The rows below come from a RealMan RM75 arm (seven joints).
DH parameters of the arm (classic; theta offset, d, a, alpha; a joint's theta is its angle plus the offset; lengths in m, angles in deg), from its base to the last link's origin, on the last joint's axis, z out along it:
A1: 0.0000 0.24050 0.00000 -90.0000
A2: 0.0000 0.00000 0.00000 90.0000
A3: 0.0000 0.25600 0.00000 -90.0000
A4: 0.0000 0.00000 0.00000 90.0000
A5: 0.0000 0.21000 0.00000 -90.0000
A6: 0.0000 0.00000 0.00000 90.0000
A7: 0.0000 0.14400 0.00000 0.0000
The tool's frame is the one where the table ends.
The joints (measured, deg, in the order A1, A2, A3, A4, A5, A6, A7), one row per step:
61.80 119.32 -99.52 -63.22 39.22 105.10 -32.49
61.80 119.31 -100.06 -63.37 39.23 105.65 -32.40
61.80 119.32 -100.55 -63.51 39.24 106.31 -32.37
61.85 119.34 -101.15 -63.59 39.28 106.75 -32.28
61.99 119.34 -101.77 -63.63 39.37 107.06 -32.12
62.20 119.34 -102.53 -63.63 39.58 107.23 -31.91
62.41 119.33 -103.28 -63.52 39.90 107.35 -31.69
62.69 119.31 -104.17 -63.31 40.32 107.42 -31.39
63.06 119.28 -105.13 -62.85 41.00 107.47 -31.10
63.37 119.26 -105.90 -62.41 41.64 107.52 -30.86
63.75 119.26 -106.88 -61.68 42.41 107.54 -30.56
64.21 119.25 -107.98 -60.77 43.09 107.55 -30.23
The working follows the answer.
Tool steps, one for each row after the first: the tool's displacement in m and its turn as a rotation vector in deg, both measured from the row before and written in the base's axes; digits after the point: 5 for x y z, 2 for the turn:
0.00079 -0.00179 0.00016 -0.45 -0.74 0.09
0.00084 -0.00198 0.00029 -0.55 -0.77 0.05
0.00060 -0.00177 -0.00026 -0.46 -0.71 0.15
0.00011 -0.00144 -0.00041 -0.36 -0.64 0.20
-0.00024 -0.00151 -0.00091 -0.38 -0.60 0.29
-0.00001 -0.00152 -0.00104 -0.40 -0.55 0.16
0.00003 -0.00165 -0.00132 -0.42 -0.63 0.14
0.00024 -0.00191 -0.00165 -0.59 -0.64 -0.04
0.00030 -0.00167 -0.00137 -0.52 -0.51 -0.13
0.00104 -0.00201 -0.00185 -0.61 -0.74 -0.29
0.00159 -0.00170 -0.00174 -0.53 -1.00 -0.28

Tool pose at each row, in the base's axes (x y z in m, rotation vector in deg; rounded; the steps above come from the unrounded poses):
0.07417 0.32765 -0.06080 164.01 -20.64 67.72
0.07496 0.32587 -0.06064 163.31 -20.23 68.75
0.07580 0.32389 -0.06035 162.49 -19.81 69.80
0.07640 0.32212 -0.06060 161.82 -19.31 70.78
0.07651 0.32068 -0.06101 161.29 -18.81 71.68
0.07627 0.31917 -0.06192 160.80 -18.17 72.53
0.07626 0.31764 -0.06296 160.25 -17.68 73.27
0.07630 0.31599 -0.06428 159.63 -17.21 74.11
0.07654 0.31409 -0.06593 158.76 -16.87 74.89
0.07684 0.31242 -0.06730 157.97 -16.69 75.47
0.07789 0.31041 -0.06915 156.89 -16.68 76.31
0.07948 0.30871 -0.07089 155.73 -16.73 77.53

